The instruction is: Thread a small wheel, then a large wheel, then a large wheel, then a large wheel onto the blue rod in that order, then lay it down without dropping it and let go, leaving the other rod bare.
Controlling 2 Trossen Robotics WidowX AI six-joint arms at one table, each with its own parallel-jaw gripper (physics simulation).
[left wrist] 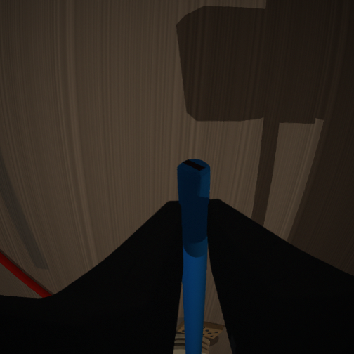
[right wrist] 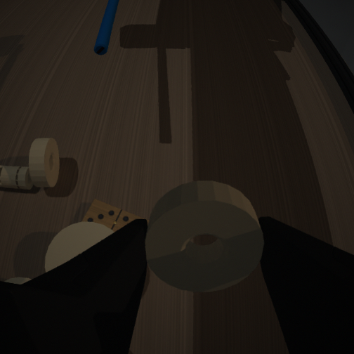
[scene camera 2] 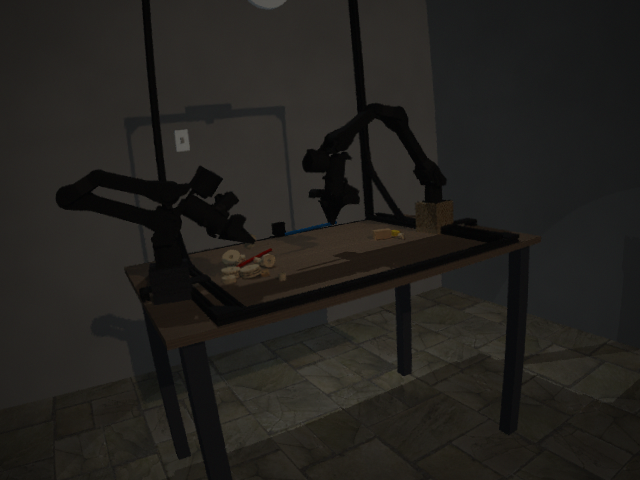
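Seen in the pictures: left gripper, fingertip midpoint: (scene camera 2: 331, 224); right gripper, fingertip midpoint: (scene camera 2: 251, 241); left arm's base at its link origin: (scene camera 2: 433, 201); right arm's base at its link origin: (scene camera 2: 168, 264).
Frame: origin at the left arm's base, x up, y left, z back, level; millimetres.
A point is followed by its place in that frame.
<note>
My left gripper (scene camera 2: 332, 222) {x -9, y -47, z -453 mm} (left wrist: 193, 212) is shut on the blue rod (scene camera 2: 309, 228) {x -7, y -48, z -536 mm} (left wrist: 194, 280) (right wrist: 106, 27) near one end. The rod is held above the table, and no wheel shows on its visible parts. My right gripper (scene camera 2: 253, 241) {x 1, y -13, z -755 mm} (right wrist: 202, 230) is shut on a pale small wheel (right wrist: 204, 267), its hole facing the camera. It is apart from the rod's free end. The red rod (scene camera 2: 263, 253) {x -103, y -251, z -585 mm} (left wrist: 22, 276) lies among the loose wheels. A large wheel (scene camera 2: 225, 257) {x -77, y -219, z -740 mm} and stacked pale wheels (scene camera 2: 250, 270) {x -86, y -47, z -750 mm} are at the table's left in the scene view.
In the right wrist view, a wheel (right wrist: 40, 162) stands upright beside a striped cylinder (right wrist: 15, 177). A dotted domino (right wrist: 102, 212) lies by a pale disc (right wrist: 75, 245), partly hidden by a finger. A wooden block (scene camera 2: 382, 234) {x -93, y -75, z -203 mm} and a yellow piece (scene camera 2: 395, 233) {x -99, y -67, z -145 mm} lie at the right of the table.
</note>
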